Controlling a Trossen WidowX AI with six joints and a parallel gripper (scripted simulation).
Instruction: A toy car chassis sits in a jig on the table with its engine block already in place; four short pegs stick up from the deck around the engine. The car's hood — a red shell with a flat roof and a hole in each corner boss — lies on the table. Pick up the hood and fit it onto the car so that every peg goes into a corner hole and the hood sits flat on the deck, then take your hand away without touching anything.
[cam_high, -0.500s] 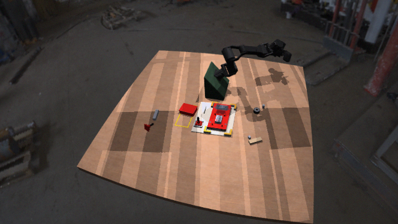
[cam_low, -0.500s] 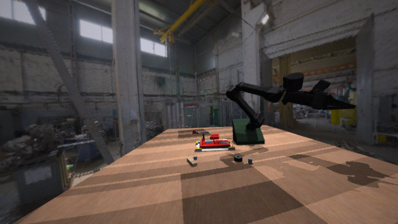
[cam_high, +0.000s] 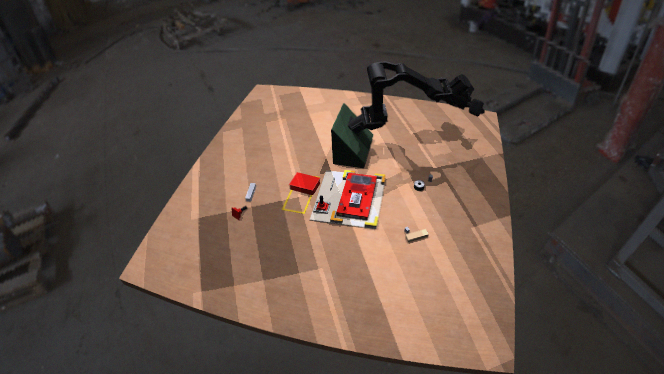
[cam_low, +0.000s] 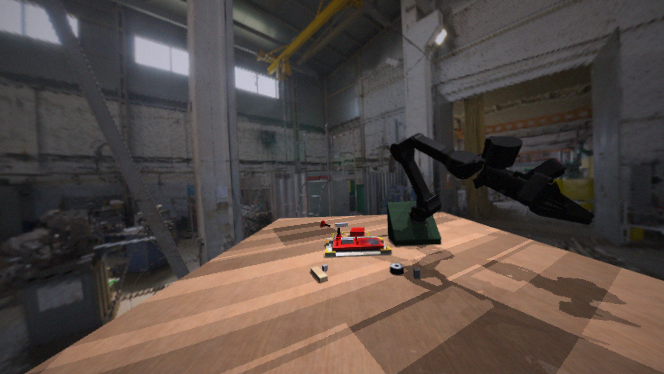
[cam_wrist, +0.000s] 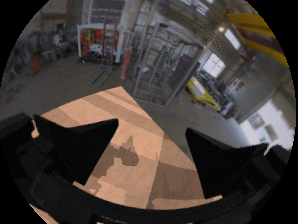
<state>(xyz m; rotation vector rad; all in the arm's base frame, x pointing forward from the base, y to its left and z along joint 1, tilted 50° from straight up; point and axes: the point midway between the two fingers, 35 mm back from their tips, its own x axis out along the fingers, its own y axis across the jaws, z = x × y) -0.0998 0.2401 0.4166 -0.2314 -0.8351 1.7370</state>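
Now: gripper tip 36 cm short of the red hood, 65 cm to the left of it and 17 cm above it. From my gripper tip the other things lie so: wooden block: 54 cm ahead, 23 cm to the right, 18 cm below; then grey engine block: 43 cm ahead, 44 cm to the right, 16 cm below; then black wheel: 30 cm ahead, 23 cm to the right, 18 cm below.
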